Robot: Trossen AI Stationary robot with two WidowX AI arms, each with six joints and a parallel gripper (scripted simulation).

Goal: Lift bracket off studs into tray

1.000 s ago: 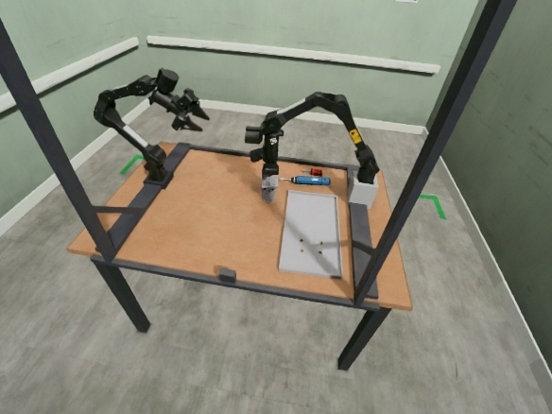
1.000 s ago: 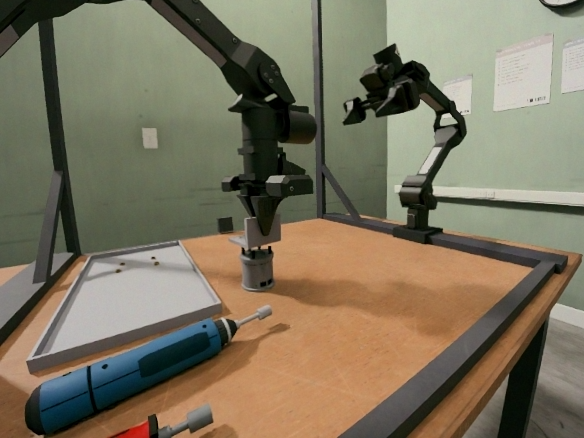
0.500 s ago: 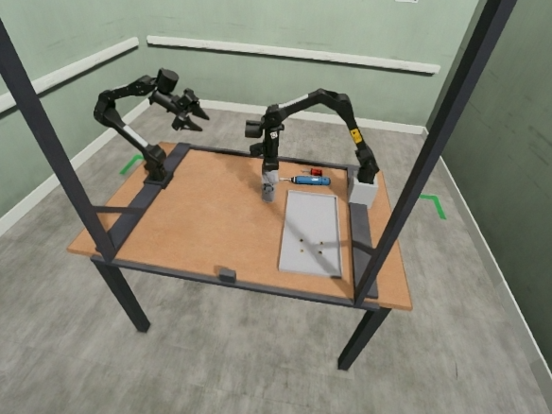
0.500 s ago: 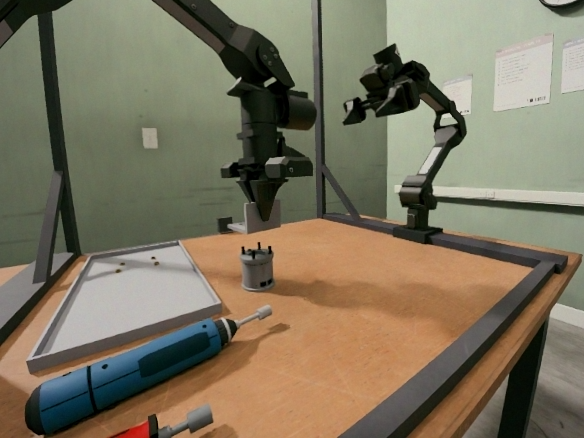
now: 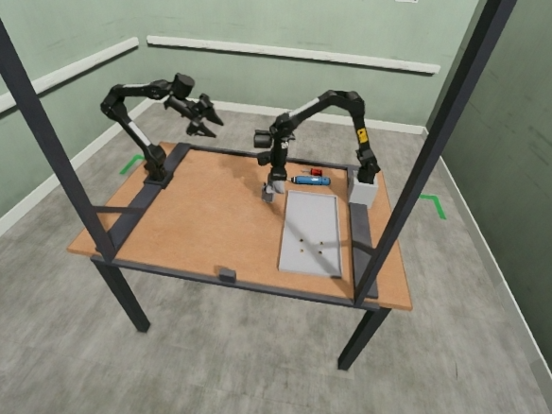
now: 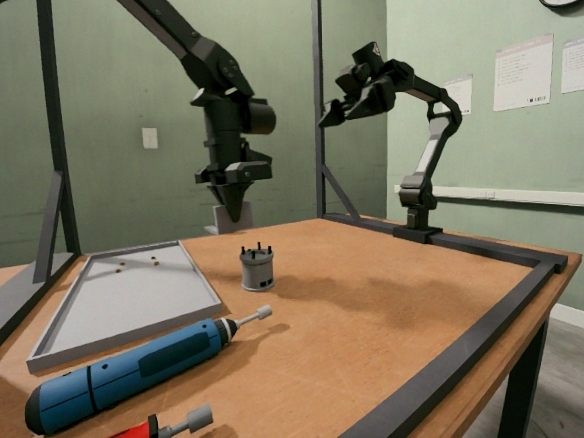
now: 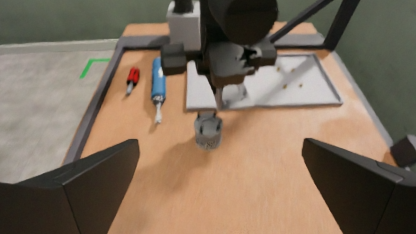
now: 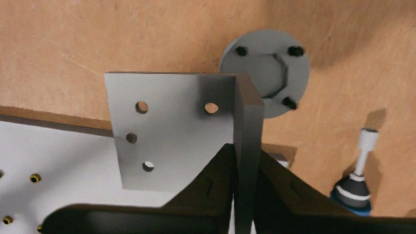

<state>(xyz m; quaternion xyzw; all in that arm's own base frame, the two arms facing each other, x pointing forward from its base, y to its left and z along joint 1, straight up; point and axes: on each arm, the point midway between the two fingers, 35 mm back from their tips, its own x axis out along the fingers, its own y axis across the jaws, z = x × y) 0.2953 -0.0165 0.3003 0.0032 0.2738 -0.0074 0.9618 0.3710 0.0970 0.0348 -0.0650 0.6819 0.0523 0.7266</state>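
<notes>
Now: right hand 160 mm to the left of the grey tray, 150 mm above it and 140 mm past it. From my right hand the other things lie so: red tool (230 mm ahead, 170 mm to the right, 140 mm below); grey joint module (120 mm below, 30 mm to the left, 20 mm ahead); grey L-shaped bracket (40 mm below, 30 mm behind).
</notes>
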